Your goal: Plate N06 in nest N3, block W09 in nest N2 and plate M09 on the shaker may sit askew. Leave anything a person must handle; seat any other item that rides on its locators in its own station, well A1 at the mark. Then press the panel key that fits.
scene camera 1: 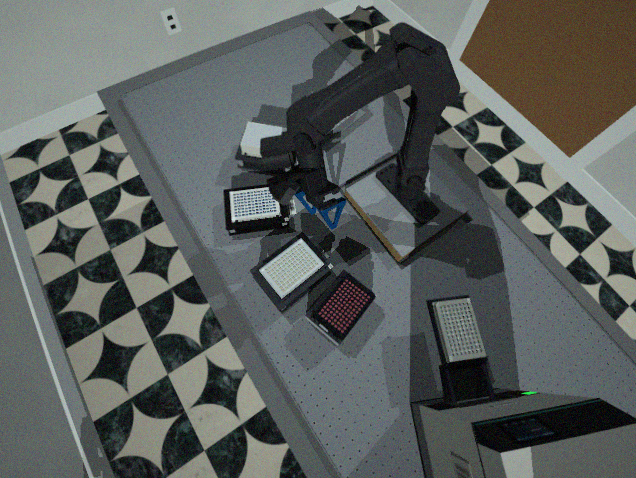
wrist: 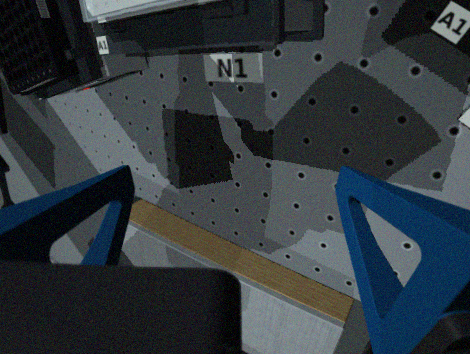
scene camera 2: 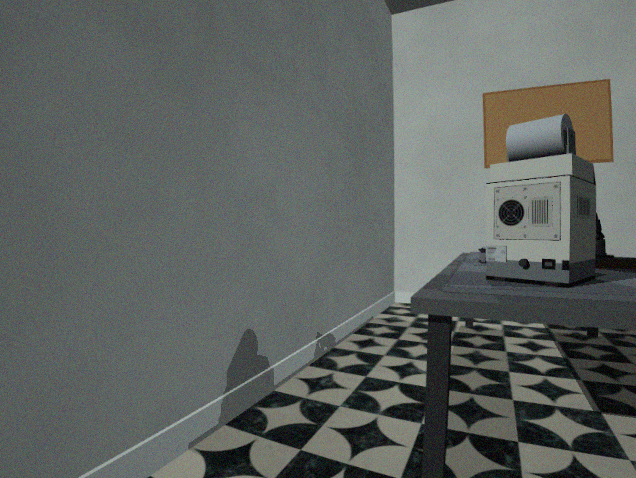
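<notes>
My gripper [scene camera 1: 322, 218] [wrist: 235, 177] is open and empty, its blue fingers above the table beside the wood-edged frame. A black holder with a cream well plate [scene camera 1: 292, 267] is nearest. In the wrist view a white plate edge [wrist: 145, 7] shows over a dark nest [wrist: 200, 36] labelled N1. A white well plate [scene camera 1: 252, 204] sits in a black holder. A white-topped item [scene camera 1: 252, 139] is partly hidden by the arm. A red-well plate [scene camera 1: 345, 306] rests on a dark base. Labels N2, N3, W09, N06 and M09 are not readable. The key panel does not show.
The sealer [scene camera 1: 447, 436] stands at lower right, with a grey well plate [scene camera 1: 460, 328] at its front. The frame's wooden edge [scene camera 1: 375, 226] [wrist: 240, 260] lies near the arm base. The pegboard table [scene camera 1: 318, 390] extends below the plates. Scene camera 2 shows the machine's back [scene camera 2: 529, 210].
</notes>
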